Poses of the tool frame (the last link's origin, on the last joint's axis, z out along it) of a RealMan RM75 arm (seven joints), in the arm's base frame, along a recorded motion.
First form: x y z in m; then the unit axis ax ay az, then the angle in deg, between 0 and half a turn.
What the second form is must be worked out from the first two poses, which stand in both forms.
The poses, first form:
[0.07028 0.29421 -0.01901 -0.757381 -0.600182 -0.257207 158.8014]
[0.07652 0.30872 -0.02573 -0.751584 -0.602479 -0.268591 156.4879]
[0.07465 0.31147 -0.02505 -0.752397 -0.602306 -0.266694 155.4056]
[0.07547 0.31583 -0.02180 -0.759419 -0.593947 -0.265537 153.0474]
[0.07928 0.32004 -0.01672 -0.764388 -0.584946 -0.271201 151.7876]
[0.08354 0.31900 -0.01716 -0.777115 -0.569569 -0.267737 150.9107]
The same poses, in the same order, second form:
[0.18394 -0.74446 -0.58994 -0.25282 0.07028 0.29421 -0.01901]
[0.20375 -0.73582 -0.58984 -0.26296 0.07652 0.30872 -0.02573]
[0.21298 -0.73513 -0.58849 -0.26058 0.07465 0.31147 -0.02505]
[0.23304 -0.73851 -0.57759 -0.25823 0.07547 0.31583 -0.02180]
[0.24372 -0.74134 -0.56731 -0.26302 0.07928 0.32004 -0.01672]
[0.25113 -0.75221 -0.55132 -0.25916 0.08354 0.31900 -0.01716]

